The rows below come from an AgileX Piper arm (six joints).
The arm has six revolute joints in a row. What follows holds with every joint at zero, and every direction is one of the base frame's.
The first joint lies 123 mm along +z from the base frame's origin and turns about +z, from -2.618 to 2.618 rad.
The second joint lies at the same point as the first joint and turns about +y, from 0 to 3.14 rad.
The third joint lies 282.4 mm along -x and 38.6 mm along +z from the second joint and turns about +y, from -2.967 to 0 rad.
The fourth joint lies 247.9 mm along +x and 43.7 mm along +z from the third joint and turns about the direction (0.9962, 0, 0.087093), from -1.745 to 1.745 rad.
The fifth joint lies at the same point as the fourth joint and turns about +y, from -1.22 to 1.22 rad.
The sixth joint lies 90.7 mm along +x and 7.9 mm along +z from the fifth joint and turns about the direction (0.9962, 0, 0.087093), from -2.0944 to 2.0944 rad.
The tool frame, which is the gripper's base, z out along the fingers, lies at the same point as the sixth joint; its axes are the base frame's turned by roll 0, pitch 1.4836 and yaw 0 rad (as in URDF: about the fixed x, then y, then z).
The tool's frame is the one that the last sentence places.
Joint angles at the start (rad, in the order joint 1, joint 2, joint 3, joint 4, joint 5, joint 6): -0.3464 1.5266 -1.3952 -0.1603 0.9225 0.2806
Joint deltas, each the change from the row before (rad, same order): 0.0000 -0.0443 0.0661 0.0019 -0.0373 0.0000; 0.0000 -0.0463 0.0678 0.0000 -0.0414 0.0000; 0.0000 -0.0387 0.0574 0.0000 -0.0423 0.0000; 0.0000 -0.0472 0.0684 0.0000 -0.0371 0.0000; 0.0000 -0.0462 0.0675 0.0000 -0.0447 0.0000; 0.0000 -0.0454 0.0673 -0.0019 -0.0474 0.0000; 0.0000 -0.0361 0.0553 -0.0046 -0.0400 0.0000; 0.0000 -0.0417 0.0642 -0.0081 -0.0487 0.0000; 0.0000 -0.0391 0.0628 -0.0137 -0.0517 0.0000; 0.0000 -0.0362 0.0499 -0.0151 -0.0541 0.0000; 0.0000 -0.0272 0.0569 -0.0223 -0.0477 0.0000; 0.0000 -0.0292 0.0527 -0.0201 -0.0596 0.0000; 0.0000 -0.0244 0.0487 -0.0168 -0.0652 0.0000; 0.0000 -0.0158 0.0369 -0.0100 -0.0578 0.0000
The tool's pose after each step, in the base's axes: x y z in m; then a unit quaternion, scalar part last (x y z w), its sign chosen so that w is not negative. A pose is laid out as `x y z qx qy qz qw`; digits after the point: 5 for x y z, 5 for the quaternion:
0.29539 -0.11844 0.33981 0.26517 0.91209 -0.08355 0.30132
0.28456 -0.11412 0.33575 0.26203 0.90988 -0.08291 0.31078
0.27591 -0.11056 0.33211 0.25878 0.90698 -0.08229 0.32195
0.26434 -0.10598 0.32682 0.25600 0.90514 -0.08153 0.32946
0.25348 -0.10156 0.32136 0.25258 0.90209 -0.08068 0.34047
0.24288 -0.09730 0.31538 0.24846 0.89868 -0.08053 0.35236
0.23437 -0.09399 0.30985 0.24417 0.89595 -0.08154 0.36194
0.22460 -0.09026 0.30314 0.23808 0.89249 -0.08366 0.37386
0.21548 -0.08690 0.29607 0.22986 0.88893 -0.08766 0.38637
0.20818 -0.08407 0.29224 0.22035 0.88285 -0.09222 0.40437
0.20112 -0.08157 0.28360 0.20914 0.88146 -0.09839 0.41183
0.19486 -0.07881 0.27734 0.19668 0.87636 -0.10310 0.42740
0.18997 -0.07609 0.27158 0.18425 0.86995 -0.10570 0.44504
0.18702 -0.07386 0.26723 0.17464 0.86365 -0.10580 0.46089

